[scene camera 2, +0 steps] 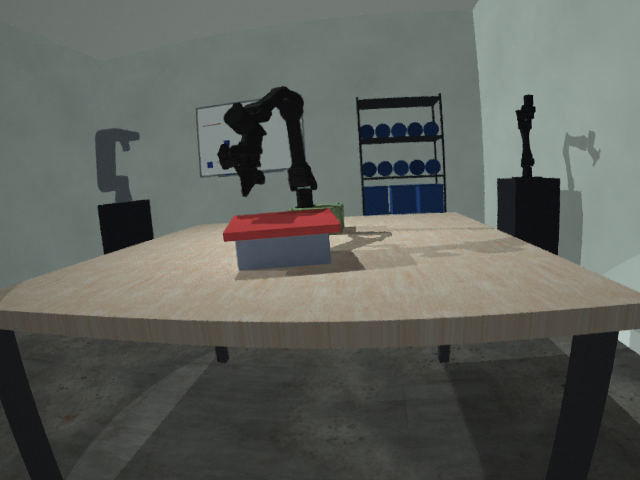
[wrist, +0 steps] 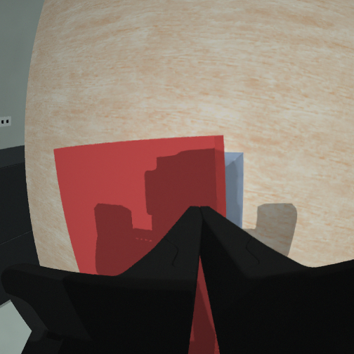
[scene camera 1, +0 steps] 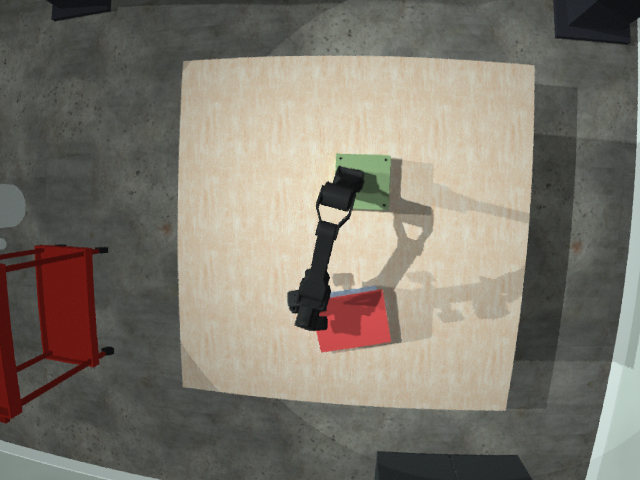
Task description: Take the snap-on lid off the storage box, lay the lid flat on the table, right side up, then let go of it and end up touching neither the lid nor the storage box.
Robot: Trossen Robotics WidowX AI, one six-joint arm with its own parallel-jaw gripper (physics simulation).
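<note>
The red lid [scene camera 1: 361,338] [scene camera 2: 289,228] [wrist: 100,175] lies over the blue-grey storage box [scene camera 1: 356,291] [scene camera 2: 283,252] [wrist: 235,190], top side up. It sits shifted and looks slightly tilted, with its front edge overhanging the box in scene camera 2. A strip of the box shows uncovered along the side toward the arm's base. My gripper [scene camera 2: 246,193] [wrist: 198,215] is shut and empty, its fingertips together. It hangs above the lid, with a gap visible in scene camera 2. The box's inside is mostly hidden under the lid.
A green block [scene camera 1: 374,167] [scene camera 2: 338,214] stands at the arm's base, behind the box in scene camera 2. The wooden table [scene camera 1: 232,129] [scene camera 2: 439,289] bears the box. A red frame [scene camera 1: 67,304] stands on the floor beyond the table's left edge in scene camera 1.
</note>
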